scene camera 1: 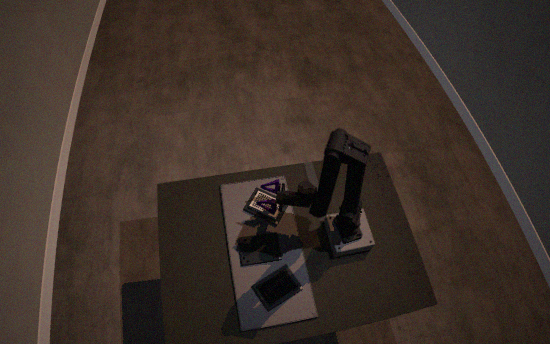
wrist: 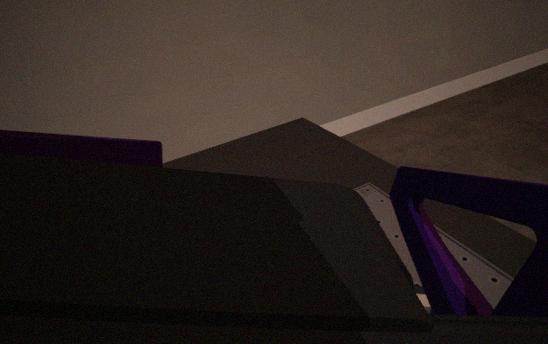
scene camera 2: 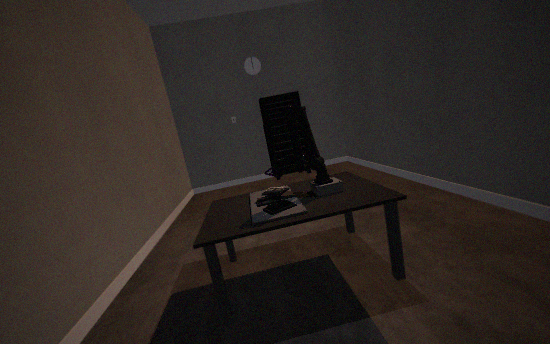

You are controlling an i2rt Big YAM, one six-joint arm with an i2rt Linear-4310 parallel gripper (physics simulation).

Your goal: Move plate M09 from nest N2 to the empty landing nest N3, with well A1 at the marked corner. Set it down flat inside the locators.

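A pale well plate (scene camera 1: 261,201) (scene camera 2: 276,190) sits in the far nest on the grey perforated board (scene camera 1: 234,196) (scene camera 2: 282,215) (wrist: 385,211). My gripper (scene camera 1: 269,196) (wrist: 283,170) is open, with its purple triangular fingers standing one on each side of the plate at plate height. In the wrist view a dark flat body (wrist: 174,237) fills the space between the fingers; the dim light hides its detail. The middle nest (scene camera 1: 252,259) lies in the arm's shadow, and I cannot tell what it holds. The near nest (scene camera 1: 257,289) is a dark empty frame.
The board lies on a dark table (scene camera 1: 194,240) (scene camera 2: 364,196). The arm's base block (scene camera 1: 349,237) (scene camera 2: 327,186) stands to the right of the board. A tall dark cabinet (scene camera 2: 282,133) stands behind the table against the wall.
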